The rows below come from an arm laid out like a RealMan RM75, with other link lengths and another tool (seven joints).
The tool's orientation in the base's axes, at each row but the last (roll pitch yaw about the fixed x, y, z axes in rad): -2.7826 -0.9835 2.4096; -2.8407 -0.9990 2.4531; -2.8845 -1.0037 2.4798; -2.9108 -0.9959 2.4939; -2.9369 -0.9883 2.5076; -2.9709 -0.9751 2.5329
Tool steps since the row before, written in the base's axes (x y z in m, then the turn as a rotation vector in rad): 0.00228 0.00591 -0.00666 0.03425 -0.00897 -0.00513; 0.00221 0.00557 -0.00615 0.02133 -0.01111 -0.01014; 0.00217 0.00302 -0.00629 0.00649 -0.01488 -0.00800; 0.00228 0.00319 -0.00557 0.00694 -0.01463 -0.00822; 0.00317 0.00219 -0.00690 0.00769 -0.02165 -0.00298; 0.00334 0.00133 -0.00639 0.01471 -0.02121 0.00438
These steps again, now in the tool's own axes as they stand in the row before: -0.00430 0.00750 0.00313 -0.02171 0.00698 -0.02757; -0.00418 0.00689 0.00296 -0.02126 0.00051 -0.01513; -0.00523 0.00448 0.00244 -0.01441 -0.00946 -0.00551; -0.00462 0.00453 0.00214 -0.01471 -0.00902 -0.00567; -0.00645 0.00412 0.00195 -0.01295 -0.01551 -0.01133; -0.00640 0.00329 0.00141 -0.00995 -0.01268 -0.02063
